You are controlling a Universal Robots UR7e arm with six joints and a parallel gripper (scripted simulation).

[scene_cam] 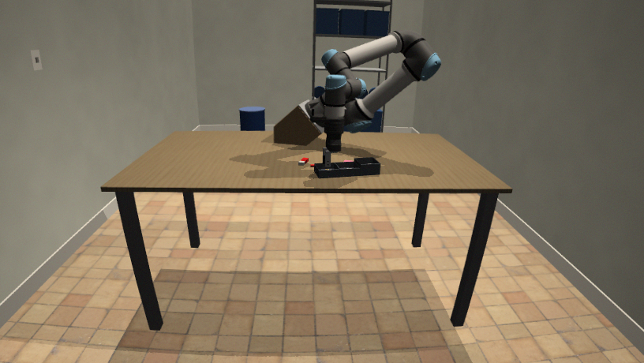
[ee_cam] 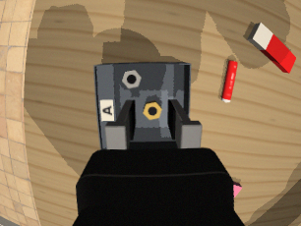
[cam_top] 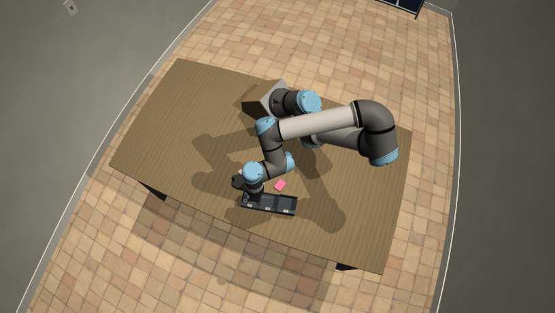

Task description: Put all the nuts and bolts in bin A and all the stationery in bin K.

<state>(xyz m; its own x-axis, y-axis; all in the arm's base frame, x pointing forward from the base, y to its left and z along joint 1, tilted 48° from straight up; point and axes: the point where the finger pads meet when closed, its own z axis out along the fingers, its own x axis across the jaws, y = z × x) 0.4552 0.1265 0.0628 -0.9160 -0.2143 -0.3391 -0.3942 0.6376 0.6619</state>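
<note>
Right now my hand is 4 cm above the brass nut. From my hand the other things lie so: red cylinder 7 cm behind, 5 cm to the right, 5 cm below; then white nut 4 cm below, 3 cm ahead, 2 cm to the right; then three joined bins 8 cm to the left, 3 cm below, 3 cm behind.
</note>
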